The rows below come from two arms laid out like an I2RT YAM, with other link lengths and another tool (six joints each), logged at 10 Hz.
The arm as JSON. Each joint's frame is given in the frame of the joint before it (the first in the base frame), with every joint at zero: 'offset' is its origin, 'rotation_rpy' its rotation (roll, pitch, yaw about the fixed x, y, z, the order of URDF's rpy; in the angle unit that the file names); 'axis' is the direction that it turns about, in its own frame. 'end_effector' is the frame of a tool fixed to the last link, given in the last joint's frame.
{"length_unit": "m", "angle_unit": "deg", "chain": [
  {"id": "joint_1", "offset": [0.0, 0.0, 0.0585], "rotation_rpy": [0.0, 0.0, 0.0], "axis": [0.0, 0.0, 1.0]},
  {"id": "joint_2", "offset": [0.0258, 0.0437, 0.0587], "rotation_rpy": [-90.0, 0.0, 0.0], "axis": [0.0, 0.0, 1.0]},
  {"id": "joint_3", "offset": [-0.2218, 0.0, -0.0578], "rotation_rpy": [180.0, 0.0, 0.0], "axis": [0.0, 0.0, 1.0]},
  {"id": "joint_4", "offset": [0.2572, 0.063, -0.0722], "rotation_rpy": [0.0, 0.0, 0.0], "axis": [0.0, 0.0, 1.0]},
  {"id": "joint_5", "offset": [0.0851, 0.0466, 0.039], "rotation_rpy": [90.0, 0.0, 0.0], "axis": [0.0, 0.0, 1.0]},
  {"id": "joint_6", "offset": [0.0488, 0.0, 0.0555], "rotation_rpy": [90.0, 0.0, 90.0], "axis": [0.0, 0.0, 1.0]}
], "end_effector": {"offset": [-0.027, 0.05, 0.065], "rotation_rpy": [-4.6, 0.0, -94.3]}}
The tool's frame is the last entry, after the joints.
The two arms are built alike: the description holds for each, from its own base.
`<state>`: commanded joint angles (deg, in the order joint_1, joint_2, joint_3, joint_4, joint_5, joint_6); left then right.
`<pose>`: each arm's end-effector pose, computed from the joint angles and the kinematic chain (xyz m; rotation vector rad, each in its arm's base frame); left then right.
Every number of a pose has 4 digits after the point. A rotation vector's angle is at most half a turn.
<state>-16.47 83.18 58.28 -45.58 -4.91 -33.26 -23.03 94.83 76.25 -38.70 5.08 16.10</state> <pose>0.2600 -0.0518 0.0769 2.8875 0.5401 0.5313 0.3650 -0.1023 0.1193 2.6723 -0.9119 0.7766</pose>
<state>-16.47 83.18 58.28 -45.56 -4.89 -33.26 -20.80 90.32 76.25 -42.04 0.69 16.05</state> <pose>0.2600 -0.0519 0.0769 2.8871 0.5399 0.5315 0.3588 -0.0748 0.1445 2.7630 -0.8483 0.8418</pose>
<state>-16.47 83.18 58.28 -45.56 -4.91 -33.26 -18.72 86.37 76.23 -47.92 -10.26 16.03</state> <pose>0.2600 -0.0518 0.0769 2.8873 0.5400 0.5318 0.3420 -0.0330 0.1679 -2.8716 0.7352 -0.8297</pose>
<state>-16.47 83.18 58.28 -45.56 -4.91 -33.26 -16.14 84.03 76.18 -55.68 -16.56 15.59</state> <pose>0.2600 -0.0518 0.0769 2.8873 0.5400 0.5318 0.3160 0.0016 0.1791 -2.8150 0.6102 -0.6657</pose>
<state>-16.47 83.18 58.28 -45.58 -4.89 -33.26 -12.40 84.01 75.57 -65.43 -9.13 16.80</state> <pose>0.2600 -0.0519 0.0769 2.8873 0.5399 0.5311 0.2825 0.0167 0.1652 -2.9675 0.6352 -0.4031</pose>
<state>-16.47 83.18 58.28 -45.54 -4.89 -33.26 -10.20 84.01 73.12 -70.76 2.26 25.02</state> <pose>0.2601 -0.0519 0.0769 2.8868 0.5399 0.5319 0.2606 0.0143 0.1464 2.9191 -0.8214 0.1932</pose>
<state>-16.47 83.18 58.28 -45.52 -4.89 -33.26 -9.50 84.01 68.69 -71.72 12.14 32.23</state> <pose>0.2602 -0.0519 0.0769 2.8866 0.5398 0.5323 0.2452 0.0031 0.1222 2.7070 -0.9342 0.0849</pose>
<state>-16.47 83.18 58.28 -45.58 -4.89 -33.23 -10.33 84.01 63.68 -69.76 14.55 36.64</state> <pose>0.2600 -0.0518 0.0769 2.8875 0.5392 0.5311 0.2360 -0.0020 0.0994 2.6214 -1.0318 0.0254</pose>
